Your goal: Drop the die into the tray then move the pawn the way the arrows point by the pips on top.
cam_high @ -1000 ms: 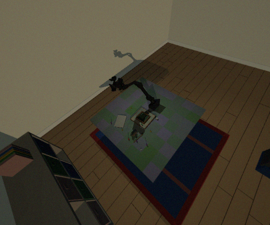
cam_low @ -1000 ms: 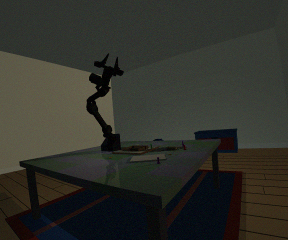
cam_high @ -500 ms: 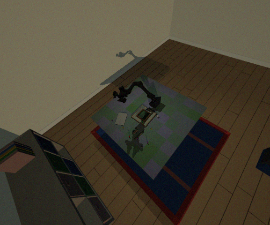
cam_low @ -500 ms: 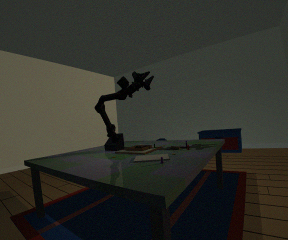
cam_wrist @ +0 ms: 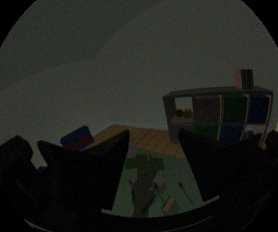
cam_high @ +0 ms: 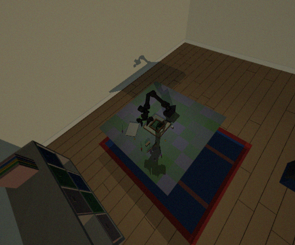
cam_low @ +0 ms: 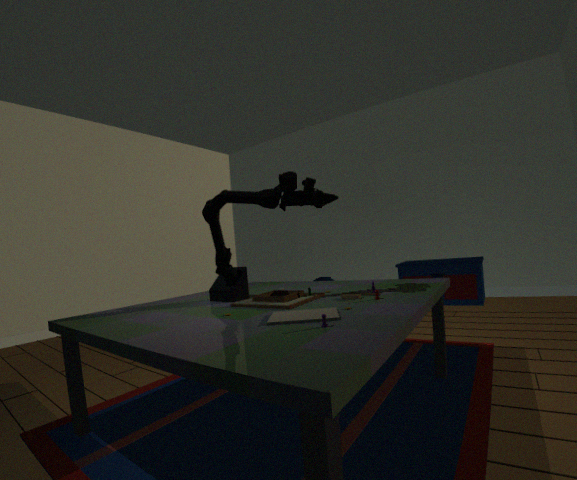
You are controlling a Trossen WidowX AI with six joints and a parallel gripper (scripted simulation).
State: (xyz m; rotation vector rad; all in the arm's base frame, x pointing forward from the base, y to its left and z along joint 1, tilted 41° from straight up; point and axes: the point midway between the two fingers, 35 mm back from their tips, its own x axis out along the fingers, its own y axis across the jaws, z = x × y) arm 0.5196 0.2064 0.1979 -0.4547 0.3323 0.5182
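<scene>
Now: the white die 390 mm below my gripper tip, 380 mm behind it and 120 mm to the left of it. From my gripper tip the other things lie so: green-floored dice tray (400 mm below, 270 mm behind, 60 mm to the right); dark-green pawn (370 mm below, 160 mm behind, 10 mm to the left); pale flat sheet (400 mm below, 300 mm to the right, 20 mm behind).
</scene>
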